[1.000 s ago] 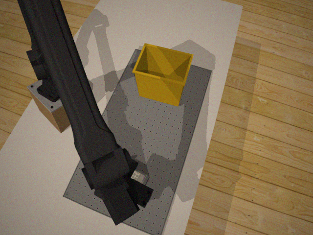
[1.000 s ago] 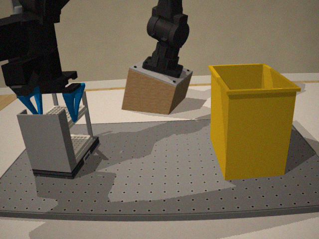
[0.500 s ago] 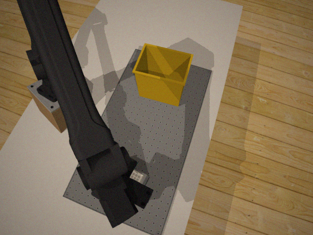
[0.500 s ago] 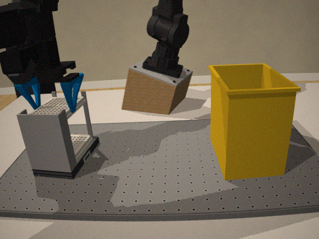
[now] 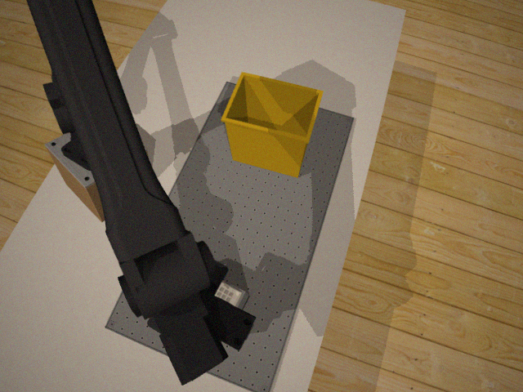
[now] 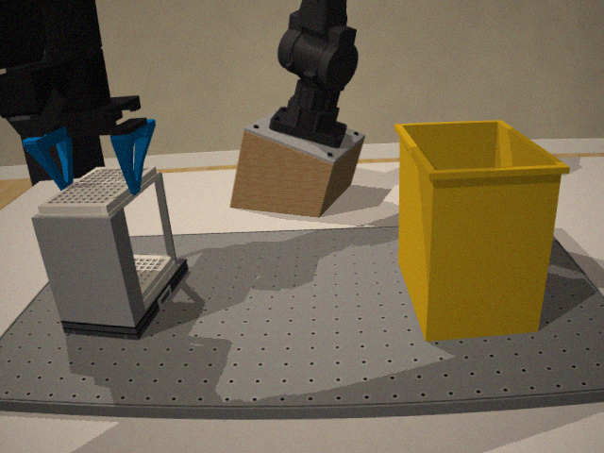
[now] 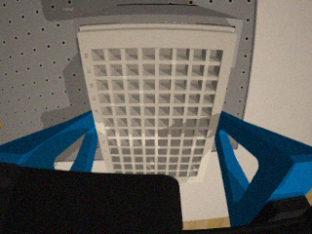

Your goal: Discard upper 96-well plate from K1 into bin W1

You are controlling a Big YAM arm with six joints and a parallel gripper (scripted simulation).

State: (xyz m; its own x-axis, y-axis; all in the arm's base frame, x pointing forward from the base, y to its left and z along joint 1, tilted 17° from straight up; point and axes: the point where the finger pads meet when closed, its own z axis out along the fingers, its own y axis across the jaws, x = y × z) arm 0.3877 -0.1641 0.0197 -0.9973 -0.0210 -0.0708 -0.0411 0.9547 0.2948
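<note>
My hand is 70 mm past the yellow bin W1, 390 mm to the right of it and 60 mm above it.
</note>
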